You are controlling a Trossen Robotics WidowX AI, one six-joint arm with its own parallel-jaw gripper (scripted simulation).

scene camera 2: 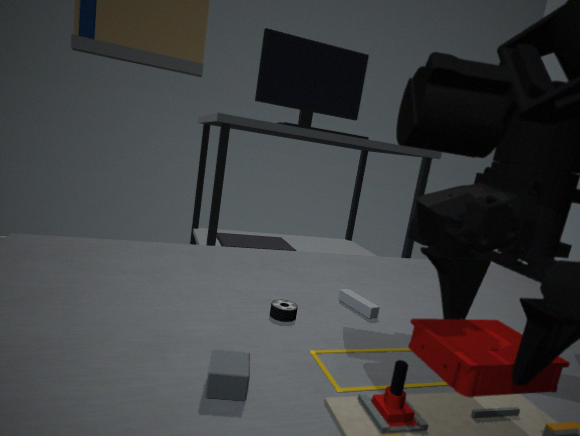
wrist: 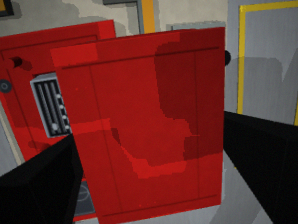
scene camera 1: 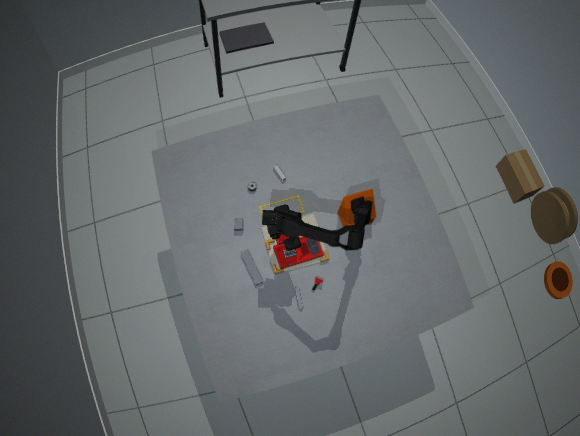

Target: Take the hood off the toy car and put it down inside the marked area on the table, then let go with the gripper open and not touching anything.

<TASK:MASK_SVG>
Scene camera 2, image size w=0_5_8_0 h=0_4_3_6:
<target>gripper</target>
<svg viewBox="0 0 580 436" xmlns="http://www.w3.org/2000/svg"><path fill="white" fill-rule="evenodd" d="M492 162L491 167L487 167L483 174L476 174L473 185L458 186L417 197L417 216L411 220L407 238L427 246L427 248L421 247L420 250L437 271L441 286L444 319L466 319L491 261L541 283L540 291L543 299L520 298L527 322L514 362L512 382L517 386L527 385L569 346L580 340L580 261L558 261L554 259L554 257L569 257L572 245L561 242L561 237L571 204L580 204L580 190L576 189L580 175Z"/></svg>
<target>red hood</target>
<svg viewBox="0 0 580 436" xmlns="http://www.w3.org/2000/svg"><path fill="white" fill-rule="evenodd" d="M410 320L414 327L408 348L450 387L453 387L459 394L468 396L468 398L555 392L558 389L557 383L562 368L569 367L570 362L557 357L527 385L517 386L512 382L514 362L522 339L522 334L498 320L411 318Z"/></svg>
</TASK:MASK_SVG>
